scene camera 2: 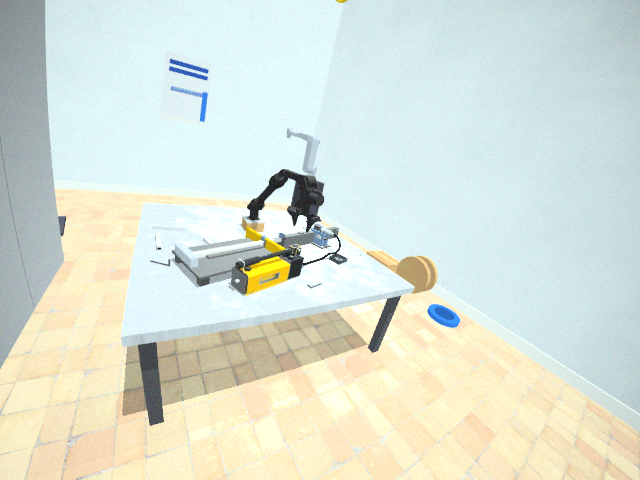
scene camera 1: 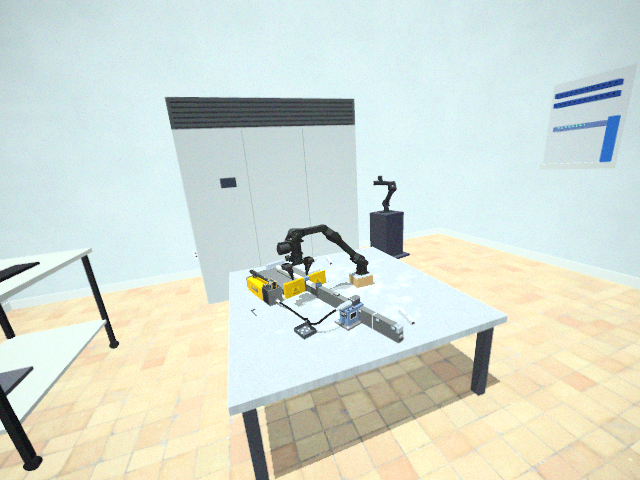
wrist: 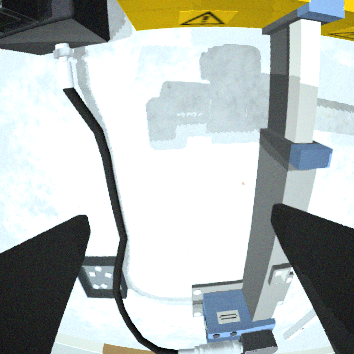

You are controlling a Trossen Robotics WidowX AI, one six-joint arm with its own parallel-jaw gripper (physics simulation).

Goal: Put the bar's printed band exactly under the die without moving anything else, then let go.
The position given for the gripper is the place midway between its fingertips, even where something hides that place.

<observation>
The gripper point(wrist: 180, 219) is open, holding nothing. Also in view: a long grey bar point(wrist: 304, 35). Further things: a clamp station point(scene camera 2: 203, 268).
The clamp station is seen too in scene camera 1 point(scene camera 1: 290, 288) and in the wrist view point(wrist: 285, 173).
</observation>
